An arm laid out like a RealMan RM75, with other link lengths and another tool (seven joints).
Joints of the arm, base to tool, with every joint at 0 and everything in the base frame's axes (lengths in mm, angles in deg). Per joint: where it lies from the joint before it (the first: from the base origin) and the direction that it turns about. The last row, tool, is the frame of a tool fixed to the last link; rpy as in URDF.
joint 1: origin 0.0 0.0 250.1 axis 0 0 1
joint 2: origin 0.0 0.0 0.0 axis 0 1 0
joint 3: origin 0.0 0.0 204.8 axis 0 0 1
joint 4: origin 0.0 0.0 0.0 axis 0 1 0
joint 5: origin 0.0 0.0 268.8 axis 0 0 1
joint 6: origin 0.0 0.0 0.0 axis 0 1 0
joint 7: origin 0.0 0.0 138.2 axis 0 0 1
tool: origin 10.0 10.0 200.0 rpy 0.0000 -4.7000 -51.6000
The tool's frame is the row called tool.
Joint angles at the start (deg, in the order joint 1, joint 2, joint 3, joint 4, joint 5, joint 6, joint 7): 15.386, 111.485, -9.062, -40.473, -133.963, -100.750, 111.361
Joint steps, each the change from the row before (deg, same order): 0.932, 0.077, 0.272, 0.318, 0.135, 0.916, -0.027; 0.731, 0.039, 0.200, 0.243, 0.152, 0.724, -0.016; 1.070, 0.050, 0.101, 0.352, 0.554, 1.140, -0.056; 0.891, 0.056, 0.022, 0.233, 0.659, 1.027, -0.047; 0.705, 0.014, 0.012, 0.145, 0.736, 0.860, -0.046; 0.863, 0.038, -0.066, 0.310, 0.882, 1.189, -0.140; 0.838, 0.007, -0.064, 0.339, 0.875, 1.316, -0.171; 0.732, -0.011, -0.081, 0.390, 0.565, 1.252, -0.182
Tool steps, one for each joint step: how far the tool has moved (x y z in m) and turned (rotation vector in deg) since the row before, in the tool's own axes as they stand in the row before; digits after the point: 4 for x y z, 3 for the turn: -0.0044, -0.0057, 0.0057, 0.449, -0.386, -0.479; -0.0037, -0.0047, 0.0044, 0.381, -0.321, -0.393; -0.0066, -0.0075, 0.0070, 0.626, -0.622, -0.716; -0.0063, -0.0070, 0.0060, 0.654, -0.608, -0.666; -0.0059, -0.0067, 0.0046, 0.693, -0.613, -0.607; -0.0066, -0.0077, 0.0064, 0.809, -0.700, -0.708; -0.0060, -0.0083, 0.0062, 0.930, -0.619, -0.694; -0.0038, -0.0066, 0.0056, 0.743, -0.335, -0.543
